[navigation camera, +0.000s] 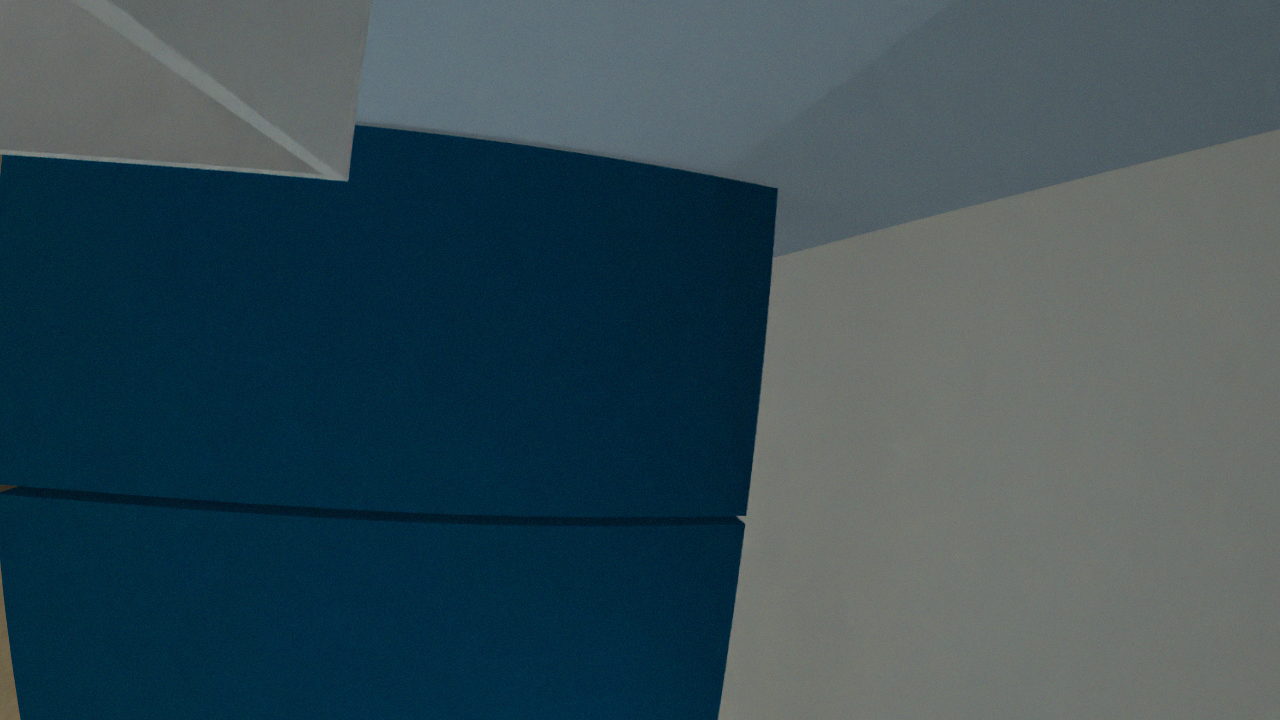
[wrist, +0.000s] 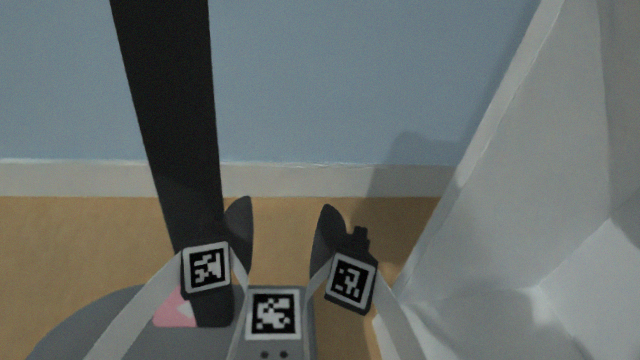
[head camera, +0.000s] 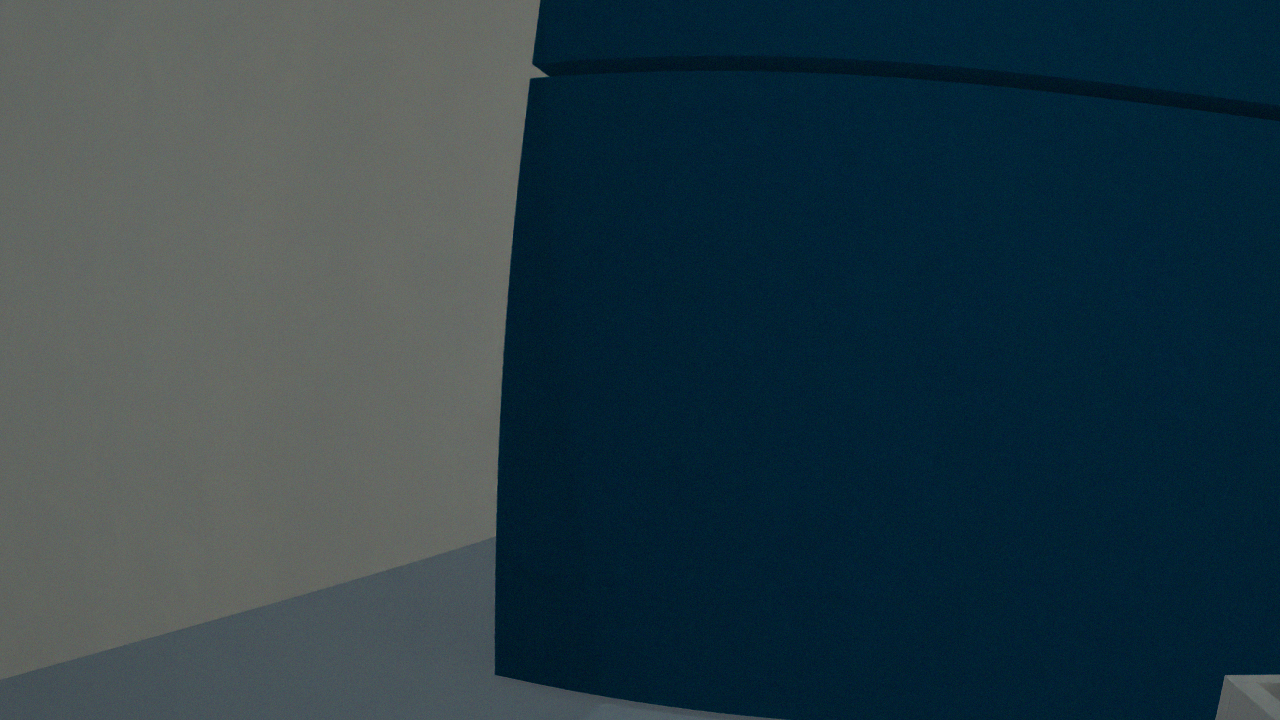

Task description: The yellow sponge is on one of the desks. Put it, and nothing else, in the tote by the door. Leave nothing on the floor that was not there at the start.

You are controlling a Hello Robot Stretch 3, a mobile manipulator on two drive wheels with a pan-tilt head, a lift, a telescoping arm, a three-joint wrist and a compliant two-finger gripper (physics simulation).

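Places are measured from the robot's base along level axes (x ahead, y left, z up), in millimetres.
Pixels of known places: gripper, fingertip midpoint: (wrist: 285, 225).
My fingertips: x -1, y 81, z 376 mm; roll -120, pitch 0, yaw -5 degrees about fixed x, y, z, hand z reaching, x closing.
Observation:
Behind a point stands the place of what it marks.
The yellow sponge does not show in these views, and no desk or tote can be made out. My gripper (wrist: 285, 225) {z 376, x -1, y 81 mm} is in the lower middle of the wrist view, its two dark fingertips apart, with tan floor seen between them. It is open and empty. A white open-fronted piece with slanting walls (wrist: 545, 150) {z 378, x 237, y 173 mm} stands close on its right; I cannot tell what it is.
A black bar (wrist: 175, 110) runs down the left of the wrist view to a grey rounded base. Behind are a blue wall (wrist: 310, 80) {z 274, x 49, y 490 mm} and white skirting (wrist: 300, 180) {z 50, x 53, y 477 mm}. A large dark blue panelled block (head camera: 850, 376) {z 1418, x 68, y -1248 mm} (navigation camera: 384, 340) {z 941, x 63, y -1248 mm} stands near a pale wall (head camera: 250, 313) {z 2437, x 24, y -1256 mm} (navigation camera: 1011, 429) {z 2437, x -41, y -897 mm}.

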